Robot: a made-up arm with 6 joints.
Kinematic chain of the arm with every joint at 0, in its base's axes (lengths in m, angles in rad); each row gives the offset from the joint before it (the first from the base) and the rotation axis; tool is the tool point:
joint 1: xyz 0 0 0.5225 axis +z
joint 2: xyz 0 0 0 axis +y
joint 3: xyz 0 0 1.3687 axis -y
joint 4: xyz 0 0 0 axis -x
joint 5: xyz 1.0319 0 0 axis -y
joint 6: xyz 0 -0.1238 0 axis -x
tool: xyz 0 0 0
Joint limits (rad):
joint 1: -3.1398..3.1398
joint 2: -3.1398..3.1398
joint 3: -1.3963..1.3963
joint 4: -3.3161..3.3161
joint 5: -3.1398..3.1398
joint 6: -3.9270..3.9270
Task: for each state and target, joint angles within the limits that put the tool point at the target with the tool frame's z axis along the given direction. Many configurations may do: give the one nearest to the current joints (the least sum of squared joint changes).
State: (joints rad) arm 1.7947 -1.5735 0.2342 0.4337 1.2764 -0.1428
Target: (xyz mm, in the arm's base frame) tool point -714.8 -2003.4 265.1 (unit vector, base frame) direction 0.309 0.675 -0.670
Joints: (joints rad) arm 1.1761 -2.0962 0.5633 0.4671 1.3559 -0.1358
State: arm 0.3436 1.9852 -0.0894 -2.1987 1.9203 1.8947
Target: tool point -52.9 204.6 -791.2 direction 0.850 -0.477 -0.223
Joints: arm 1.2251 2.2235 -0.3991 -2.8651 2.1192 1.8684
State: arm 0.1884 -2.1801 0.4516 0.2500 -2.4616 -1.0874
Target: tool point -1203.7 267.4 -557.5 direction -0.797 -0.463 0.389
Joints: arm -0.3161 -2.9723 -0.1241 0.2489 -2.0441 -0.6666
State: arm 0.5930 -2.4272 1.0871 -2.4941 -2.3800 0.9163
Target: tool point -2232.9 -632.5 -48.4 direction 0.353 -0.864 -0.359
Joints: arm 0.3257 -1.9075 1.3930 -2.7690 -2.3798 1.5714
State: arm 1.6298 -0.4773 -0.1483 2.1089 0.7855 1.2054
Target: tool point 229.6 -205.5 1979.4 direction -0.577 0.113 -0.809
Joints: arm 2.2870 -0.9463 -0.3755 1.2566 0.6995 1.4982
